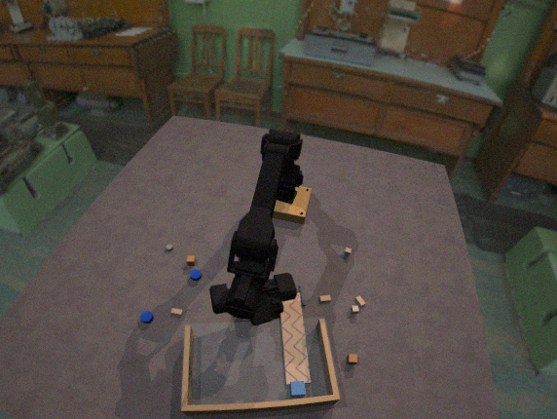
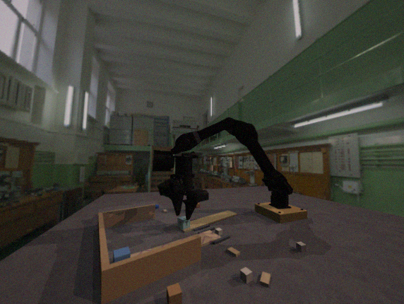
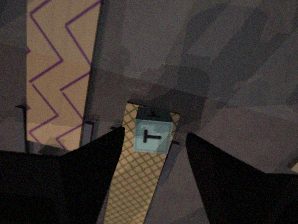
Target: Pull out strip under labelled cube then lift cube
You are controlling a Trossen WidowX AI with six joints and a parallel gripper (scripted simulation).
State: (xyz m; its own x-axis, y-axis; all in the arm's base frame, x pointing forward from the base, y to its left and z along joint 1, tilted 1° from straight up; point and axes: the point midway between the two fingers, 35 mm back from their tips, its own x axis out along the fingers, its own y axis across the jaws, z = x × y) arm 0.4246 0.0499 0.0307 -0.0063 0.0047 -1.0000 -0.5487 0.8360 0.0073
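Right now the labelled cube is 20 mm below my gripper tip. The rest, counted from my gripper tip: cross-hatched tan strip (110 mm behind, 50 mm to the right, 30 mm below).
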